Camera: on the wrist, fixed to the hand. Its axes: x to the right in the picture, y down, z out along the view.
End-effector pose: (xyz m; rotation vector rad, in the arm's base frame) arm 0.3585 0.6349 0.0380 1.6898 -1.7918 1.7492
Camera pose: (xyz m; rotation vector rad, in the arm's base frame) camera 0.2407 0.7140 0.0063 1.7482 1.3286 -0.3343
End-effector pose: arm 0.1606 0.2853 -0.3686 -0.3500 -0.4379 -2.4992
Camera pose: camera 0.2115 0.1889 -0.4648 0.0222 0.4272 0.5635
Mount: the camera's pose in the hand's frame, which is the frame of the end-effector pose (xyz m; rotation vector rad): -0.0260 0.0826 -0.1168 0.0756 -0.5800 -3.0352
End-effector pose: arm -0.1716 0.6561 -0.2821 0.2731 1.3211 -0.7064
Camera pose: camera -0.2151 0.7931 -0.3039 1.7647 0.0198 2.1300
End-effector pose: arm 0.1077 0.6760 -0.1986 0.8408 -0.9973 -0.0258
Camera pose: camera 0.1517 0.8145 -0.1960 -1.4363 -0.6635 2.5073
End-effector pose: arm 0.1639 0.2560 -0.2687 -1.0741 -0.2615 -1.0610
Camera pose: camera 0.1827 0.1814 -0.3921 -0.0773 1.5410 1.5372
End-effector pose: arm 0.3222 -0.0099 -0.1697 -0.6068 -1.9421 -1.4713
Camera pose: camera 0.4203 -0.0994 -0.1105 -1.3946 0.7116 0.5799
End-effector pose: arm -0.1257 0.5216 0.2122 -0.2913 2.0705 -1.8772
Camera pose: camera -0.1397 0.6482 0.1421 2.0173 0.3116 0.4280
